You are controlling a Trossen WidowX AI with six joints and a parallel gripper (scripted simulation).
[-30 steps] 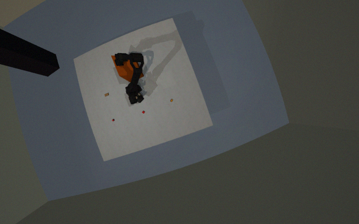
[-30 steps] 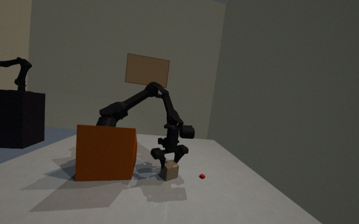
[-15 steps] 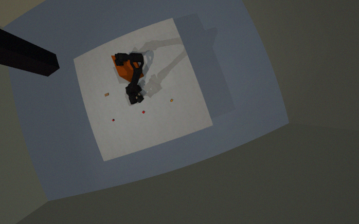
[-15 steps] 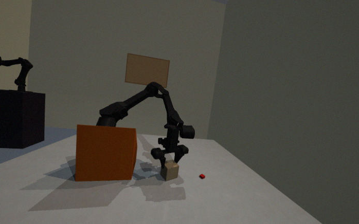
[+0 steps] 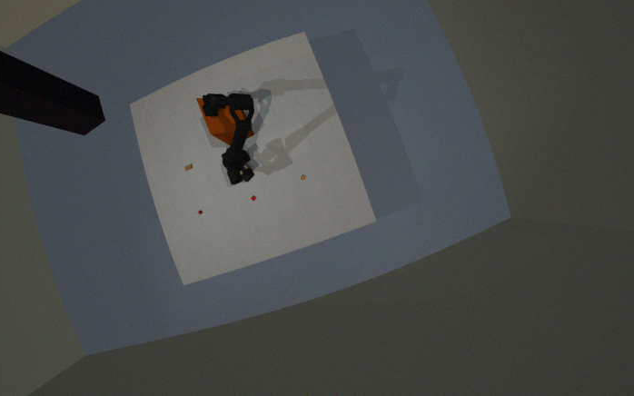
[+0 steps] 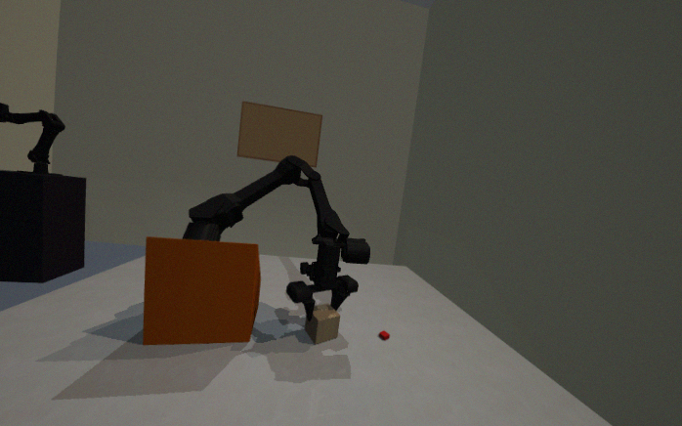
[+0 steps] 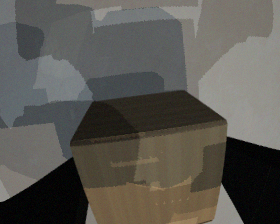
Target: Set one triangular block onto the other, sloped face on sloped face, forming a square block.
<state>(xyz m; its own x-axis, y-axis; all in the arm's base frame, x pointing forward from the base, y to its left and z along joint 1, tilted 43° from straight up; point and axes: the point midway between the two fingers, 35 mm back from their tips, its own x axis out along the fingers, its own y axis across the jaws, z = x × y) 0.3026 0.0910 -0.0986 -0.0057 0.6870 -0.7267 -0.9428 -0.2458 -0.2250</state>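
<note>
Now: the tan triangular block 10 mm above my gripper tip. Also, from my gripper tip: orange piece 190 mm ahead, 280 mm to the left, 30 mm below; then tan piece 180 mm behind, 340 mm to the right, 30 mm below; then red cube 170 mm ahead, 40 mm to the right, 30 mm below.
</note>
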